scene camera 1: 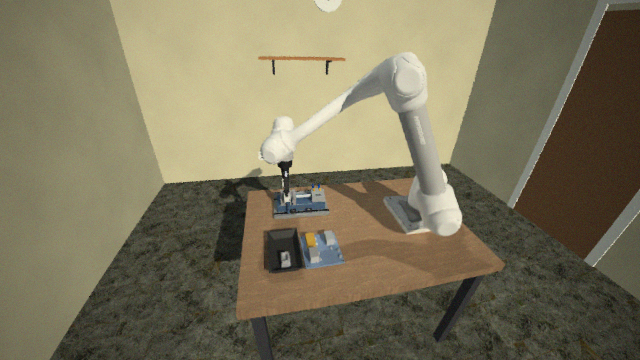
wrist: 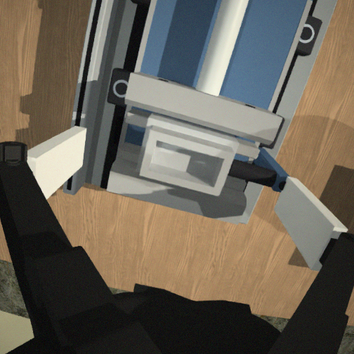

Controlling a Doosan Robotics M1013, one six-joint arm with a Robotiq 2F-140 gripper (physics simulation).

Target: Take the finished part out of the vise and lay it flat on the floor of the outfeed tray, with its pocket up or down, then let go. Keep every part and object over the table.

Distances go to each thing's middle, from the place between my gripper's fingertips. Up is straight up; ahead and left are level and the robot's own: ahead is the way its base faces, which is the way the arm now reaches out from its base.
Labels:
I see the black rod [wrist: 250,172] 5 cm to the left of my hand, 1 cm below it and 1 cm behind it. The rest, counted from my hand: vise [wrist: 263,41] (8 cm behind, 6 cm below, 1 cm to the right).

